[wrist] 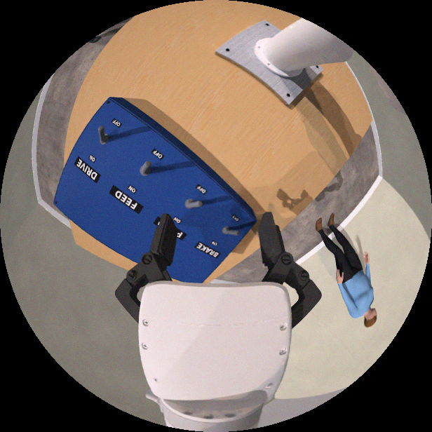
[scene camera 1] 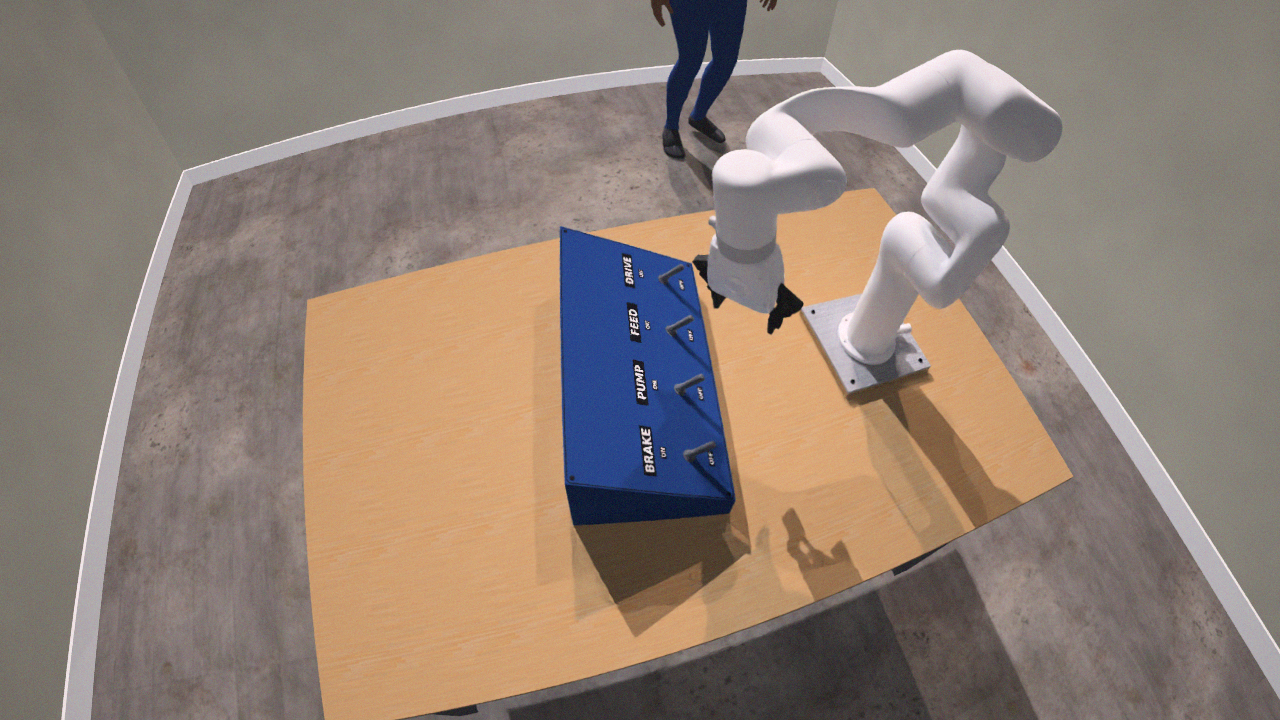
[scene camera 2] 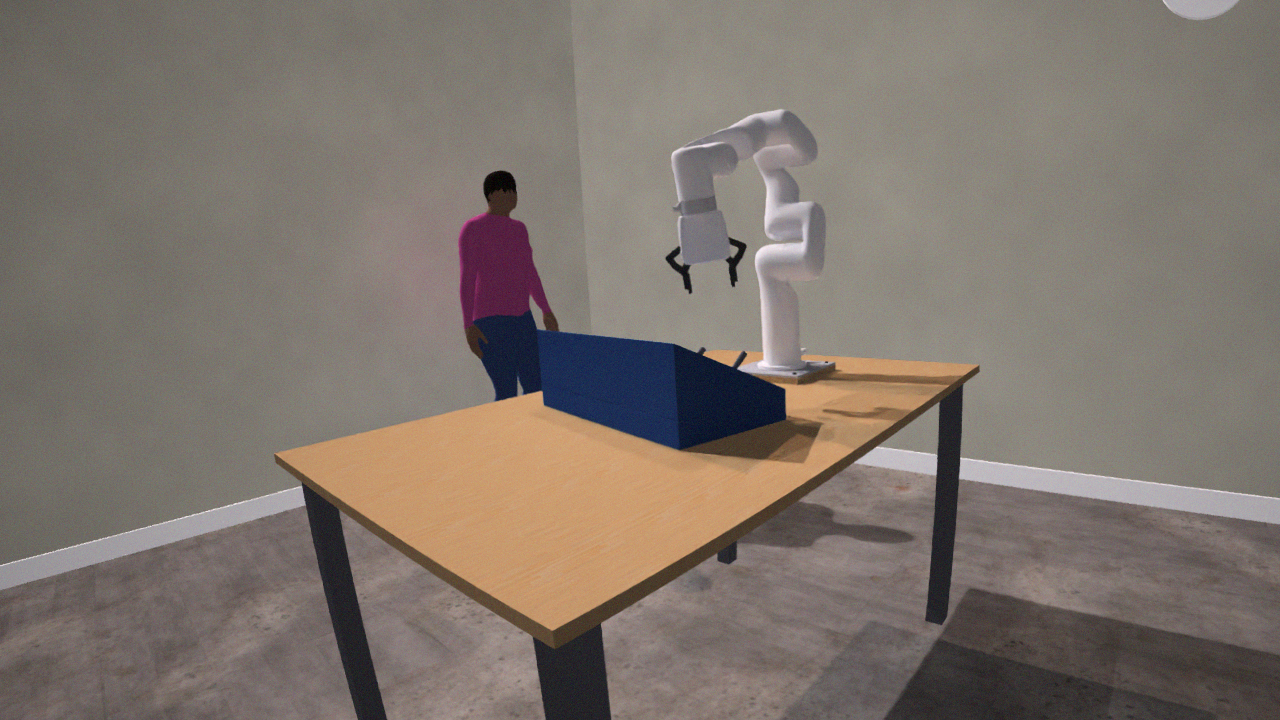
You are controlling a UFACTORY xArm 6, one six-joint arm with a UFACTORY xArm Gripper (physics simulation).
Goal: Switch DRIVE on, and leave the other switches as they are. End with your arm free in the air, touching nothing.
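Frame: origin at the arm's base, x left, y down, z back, level; millimetres.
Seen in the pictures: gripper, between the fingertips: (scene camera 1: 746, 314) (scene camera 2: 711, 289); arm's base, origin of its link: (scene camera 1: 866, 339) (scene camera 2: 782, 366).
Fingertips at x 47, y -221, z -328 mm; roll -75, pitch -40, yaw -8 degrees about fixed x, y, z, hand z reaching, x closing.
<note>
Pixels of each thing's top centre, then the offset from my fingertips to it. Level surfaces: height alone.
- DRIVE lever, centre of its top: (scene camera 1: 673, 265) dx -219, dy +113, dz -39 mm
- FEED lever, centre of its top: (scene camera 1: 682, 316) dx -100, dy +113, dz -59 mm
- PUMP lever, centre of its top: (scene camera 1: 692, 376) dx +18, dy +113, dz -78 mm
- BRAKE lever, centre of its top: (scene camera 1: 703, 443) (scene camera 2: 738, 352) dx +136, dy +113, dz -98 mm
- wooden table, height of its surface: dy +242 mm
A blue sloped panel (scene camera 1: 599, 376) (scene camera 2: 608, 385) (wrist: 100, 200) carries a row of grey lever switches. The DRIVE lever (scene camera 1: 671, 274) (wrist: 102, 135) is at one end and leans to its OFF side. The FEED lever (scene camera 1: 679, 325) (wrist: 145, 168), PUMP lever (scene camera 1: 688, 385) (wrist: 193, 203) and BRAKE lever (scene camera 1: 699, 451) (wrist: 231, 230) also lean to OFF. My gripper (scene camera 1: 745, 316) (scene camera 2: 711, 286) (wrist: 216, 221) is open and empty, in the air above the panel's height, on its robot-base side. It touches nothing. In the wrist view a finger partly hides the PUMP label.
The panel stands on a wooden table (scene camera 1: 429, 447) (scene camera 2: 501, 510) (wrist: 200, 75). My arm's metal base plate (scene camera 1: 827, 331) (wrist: 240, 55) is on the panel's OFF side. A person in a pink top (scene camera 2: 494, 268) stands beyond the table. Another in light blue (wrist: 357, 295) shows in the wrist view.
</note>
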